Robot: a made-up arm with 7 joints.
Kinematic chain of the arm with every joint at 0, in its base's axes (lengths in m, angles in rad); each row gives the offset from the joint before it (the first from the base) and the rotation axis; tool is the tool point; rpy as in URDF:
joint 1: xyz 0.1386 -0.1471 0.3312 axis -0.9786 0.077 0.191
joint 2: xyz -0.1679 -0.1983 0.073 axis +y
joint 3: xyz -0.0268 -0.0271 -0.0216 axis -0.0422 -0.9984 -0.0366
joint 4: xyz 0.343 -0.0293 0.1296 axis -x
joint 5: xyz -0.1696 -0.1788 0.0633 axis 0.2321 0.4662 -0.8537
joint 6: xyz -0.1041 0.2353 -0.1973 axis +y
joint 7: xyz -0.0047 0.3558 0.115 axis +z
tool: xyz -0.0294 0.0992 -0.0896 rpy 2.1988 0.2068 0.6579
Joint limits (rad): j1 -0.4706..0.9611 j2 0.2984..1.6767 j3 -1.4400..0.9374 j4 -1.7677..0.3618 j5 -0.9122..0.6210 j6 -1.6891..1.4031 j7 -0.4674..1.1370
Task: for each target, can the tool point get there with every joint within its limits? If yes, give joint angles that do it. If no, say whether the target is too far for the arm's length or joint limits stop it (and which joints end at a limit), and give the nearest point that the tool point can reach.
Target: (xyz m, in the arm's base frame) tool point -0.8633 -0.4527 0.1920
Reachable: no: joint limits stop it (at a limit: joint 1, joint 4, joint 5) | nearest point -0.4920 -0.3654 0.2616 | short by 0.388 m
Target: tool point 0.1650 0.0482 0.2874
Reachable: yes | joints 0.6131 1.4439 -0.3158 -0.3871 -0.1021 0.9141 0.7586
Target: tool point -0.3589 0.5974 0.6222
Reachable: no: joint limits stop it (at a limit: joint 1, joint 2, joint 3) | nearest point -0.2281 0.3846 0.6505 | short by 0.251 m
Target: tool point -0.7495 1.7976 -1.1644
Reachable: no: too far | nearest point -0.2493 0.1717 -0.1411 | short by 1.985 m
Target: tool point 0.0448 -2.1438 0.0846
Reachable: no: too far | nearest point -0.0086 -0.8860 0.2327 | short by 1.268 m
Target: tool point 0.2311 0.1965 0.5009
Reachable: yes | joints 0.8127 0.7184 -0.6319 -1.2627 -0.5173 -0.4382 0.3741
